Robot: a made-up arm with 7 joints. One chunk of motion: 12 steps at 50 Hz.
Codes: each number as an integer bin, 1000 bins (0 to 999) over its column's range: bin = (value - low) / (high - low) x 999, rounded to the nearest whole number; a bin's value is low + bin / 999 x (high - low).
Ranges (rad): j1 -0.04..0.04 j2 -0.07..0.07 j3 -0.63..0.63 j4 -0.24..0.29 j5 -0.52..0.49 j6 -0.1..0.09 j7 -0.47..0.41
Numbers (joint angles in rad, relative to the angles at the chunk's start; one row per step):
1: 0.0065 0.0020 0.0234 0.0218 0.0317 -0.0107 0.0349
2: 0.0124 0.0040 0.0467 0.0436 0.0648 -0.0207 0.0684
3: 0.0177 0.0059 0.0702 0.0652 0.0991 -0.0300 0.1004
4: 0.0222 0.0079 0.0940 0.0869 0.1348 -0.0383 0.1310
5: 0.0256 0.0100 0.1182 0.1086 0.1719 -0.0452 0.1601
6: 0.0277 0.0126 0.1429 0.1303 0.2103 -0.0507 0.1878
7: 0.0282 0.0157 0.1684 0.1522 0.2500 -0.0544 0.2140
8: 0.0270 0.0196 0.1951 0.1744 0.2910 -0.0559 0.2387
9: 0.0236 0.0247 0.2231 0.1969 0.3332 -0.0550 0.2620
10: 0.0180 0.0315 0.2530 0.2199 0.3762 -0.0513 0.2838
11: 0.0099 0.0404 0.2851 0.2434 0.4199 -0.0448 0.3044
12: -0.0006 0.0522 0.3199 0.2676 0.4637 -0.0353 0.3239
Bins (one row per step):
1: 581 514 518 493 546 470 573
2: 654 528 537 535 578 417 611
3: 721 542 555 575 612 368 648
4: 777 556 574 616 648 324 682
5: 819 571 593 657 684 288 715
6: 845 589 613 698 722 259 747
7: 852 612 633 739 762 240 776
8: 837 639 654 781 802 232 805
9: 794 676 676 824 844 237 831
10: 724 724 700 867 886 256 856
11: 623 788 726 911 930 290 879
12: 492 872 753 957 973 340 901

